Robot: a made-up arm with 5 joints. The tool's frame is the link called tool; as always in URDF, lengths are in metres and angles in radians. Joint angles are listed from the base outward.
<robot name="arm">
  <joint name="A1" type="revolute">
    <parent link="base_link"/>
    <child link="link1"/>
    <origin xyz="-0.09 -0.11 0.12" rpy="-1.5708 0 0"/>
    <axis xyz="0 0 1"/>
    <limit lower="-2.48" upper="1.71"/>
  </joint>
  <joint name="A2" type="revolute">
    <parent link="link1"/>
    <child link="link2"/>
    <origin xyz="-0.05 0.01 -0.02" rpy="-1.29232 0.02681 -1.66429"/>
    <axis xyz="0 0 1"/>
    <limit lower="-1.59" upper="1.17"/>
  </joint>
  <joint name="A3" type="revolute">
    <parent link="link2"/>
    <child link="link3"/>
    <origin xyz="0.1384 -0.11 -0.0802" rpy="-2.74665 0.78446 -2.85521"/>
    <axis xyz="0 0 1"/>
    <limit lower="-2.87" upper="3"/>
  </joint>
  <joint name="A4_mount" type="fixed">
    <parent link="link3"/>
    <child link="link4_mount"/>
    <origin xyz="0.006 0.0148 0.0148" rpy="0 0 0"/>
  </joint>
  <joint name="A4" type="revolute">
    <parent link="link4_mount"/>
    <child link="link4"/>
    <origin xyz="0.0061 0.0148 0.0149" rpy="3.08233 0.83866 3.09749"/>
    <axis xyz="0 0 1"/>
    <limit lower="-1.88" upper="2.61"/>
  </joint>
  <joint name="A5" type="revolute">
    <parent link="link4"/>
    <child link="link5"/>
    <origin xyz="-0.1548 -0.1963 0.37" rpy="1.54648 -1.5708 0"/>
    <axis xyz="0 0 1"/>
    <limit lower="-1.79" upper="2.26"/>
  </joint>
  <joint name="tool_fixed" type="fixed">
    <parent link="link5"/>
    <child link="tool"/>
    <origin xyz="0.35 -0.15 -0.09" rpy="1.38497 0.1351 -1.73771"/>
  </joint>
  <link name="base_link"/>
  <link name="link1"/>
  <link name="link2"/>
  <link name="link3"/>
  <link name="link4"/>
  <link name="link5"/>
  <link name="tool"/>
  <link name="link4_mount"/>
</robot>
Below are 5 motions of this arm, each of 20 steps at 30 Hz.
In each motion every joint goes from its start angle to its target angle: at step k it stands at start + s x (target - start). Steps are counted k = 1, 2, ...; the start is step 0. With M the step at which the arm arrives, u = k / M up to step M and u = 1 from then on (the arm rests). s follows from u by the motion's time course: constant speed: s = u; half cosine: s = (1 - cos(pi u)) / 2; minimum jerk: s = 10 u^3 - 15 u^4 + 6 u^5.
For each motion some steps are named. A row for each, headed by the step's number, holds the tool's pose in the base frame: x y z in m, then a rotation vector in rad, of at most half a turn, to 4 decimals.
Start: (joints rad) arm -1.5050 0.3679 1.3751 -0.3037 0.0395
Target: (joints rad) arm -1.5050 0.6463 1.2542 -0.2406 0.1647
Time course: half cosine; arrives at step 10
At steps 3, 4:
3: 0.3864 -0.4442 0.0854 -1.4258 -1.5280 0.3868
4: 0.4022 -0.4265 0.0717 -1.3750 -1.5403 0.3981

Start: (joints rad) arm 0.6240 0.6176 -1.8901 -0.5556 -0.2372
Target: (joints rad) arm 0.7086 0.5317 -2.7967 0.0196 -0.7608
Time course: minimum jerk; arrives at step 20
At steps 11, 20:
11: 0.3041 0.0889 -0.0372 0.4023 0.7024 -2.6495
20: 0.1891 -0.0014 -0.1036 0.0780 -0.9453 2.8813

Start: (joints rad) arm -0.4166 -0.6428 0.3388 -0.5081 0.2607
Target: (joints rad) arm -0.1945 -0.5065 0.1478 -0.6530 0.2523
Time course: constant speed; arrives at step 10
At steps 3, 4, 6, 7, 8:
3: -0.1467 -0.5257 -0.4292 -1.0999 -0.2164 0.2986
4: -0.1574 -0.5118 -0.4398 -1.0697 -0.2008 0.3221
6: -0.1805 -0.4829 -0.4591 -1.0082 -0.1695 0.3670
7: -0.1929 -0.4680 -0.4678 -0.9769 -0.1538 0.3884
8: -0.2058 -0.4528 -0.4758 -0.9454 -0.1382 0.4090

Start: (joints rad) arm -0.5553 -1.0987 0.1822 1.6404 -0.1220
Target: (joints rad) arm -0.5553 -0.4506 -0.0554 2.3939 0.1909
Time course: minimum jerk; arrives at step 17
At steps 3, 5, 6, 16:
3: 0.0351 -0.6375 -0.0602 -0.4812 -1.6601 -1.9967
5: 0.0623 -0.6212 -0.1074 -0.3173 -1.5517 -2.0855
6: 0.0819 -0.6051 -0.1415 -0.1994 -1.4648 -2.1470
16: 0.2072 -0.3446 -0.3729 0.7002 -0.4928 -2.5561

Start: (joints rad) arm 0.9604 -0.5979 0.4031 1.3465 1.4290
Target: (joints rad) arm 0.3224 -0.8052 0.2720 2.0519 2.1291
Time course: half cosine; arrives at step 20
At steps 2, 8, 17, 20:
2: -0.7344 -0.1346 -0.1351 -0.7318 1.3660 -1.2604
8: -0.5649 -0.0598 -0.3185 -0.2818 1.2087 -1.5165
17: -0.1038 0.0165 -0.3871 0.6966 0.8411 -1.5271
20: -0.0642 0.0193 -0.3719 0.7830 0.8032 -1.4966

